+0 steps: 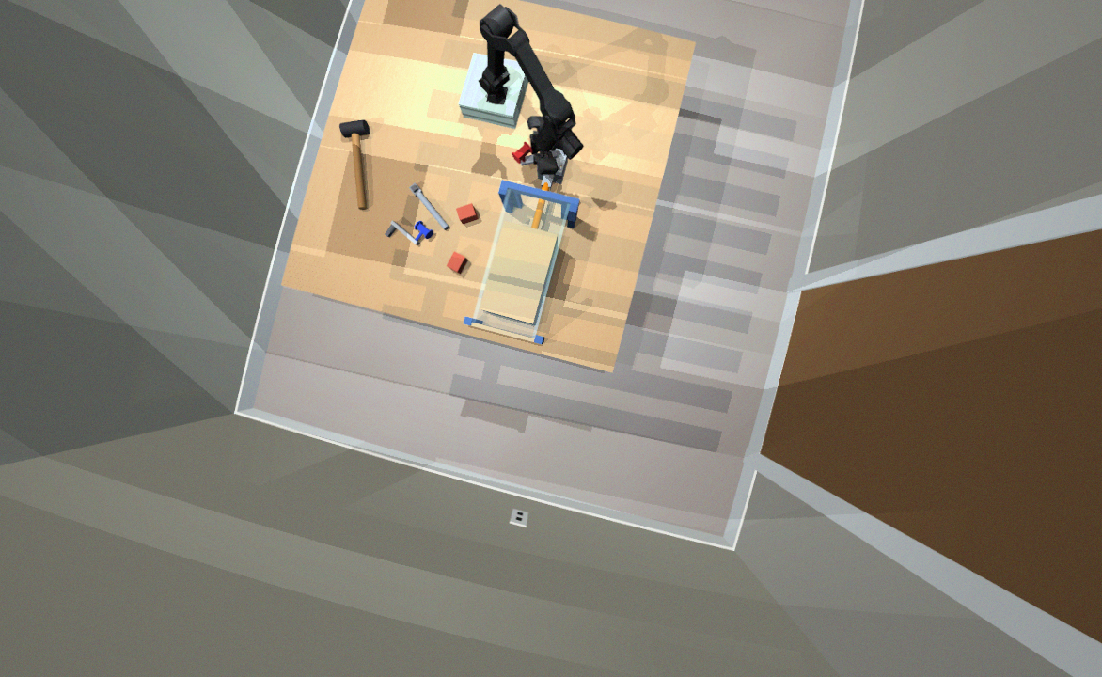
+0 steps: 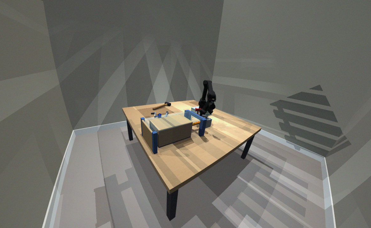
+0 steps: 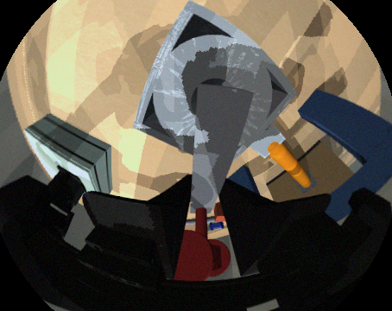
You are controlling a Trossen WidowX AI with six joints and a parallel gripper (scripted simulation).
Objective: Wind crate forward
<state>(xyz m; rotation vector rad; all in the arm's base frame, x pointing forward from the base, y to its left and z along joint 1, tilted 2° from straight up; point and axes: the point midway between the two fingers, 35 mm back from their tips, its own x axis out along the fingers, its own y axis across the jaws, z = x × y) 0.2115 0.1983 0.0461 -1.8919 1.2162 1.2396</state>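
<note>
Right now the red knob is 50 mm above my gripper tip, 30 mm to the right of it and 20 mm ahead of it. The rest, counted from my gripper tip: orange strap: 60 mm to the left, 40 mm below, 40 mm ahead; winch handle: 20 mm above; grey winch: 70 mm below, 50 mm to the left, 40 mm behind.
</note>
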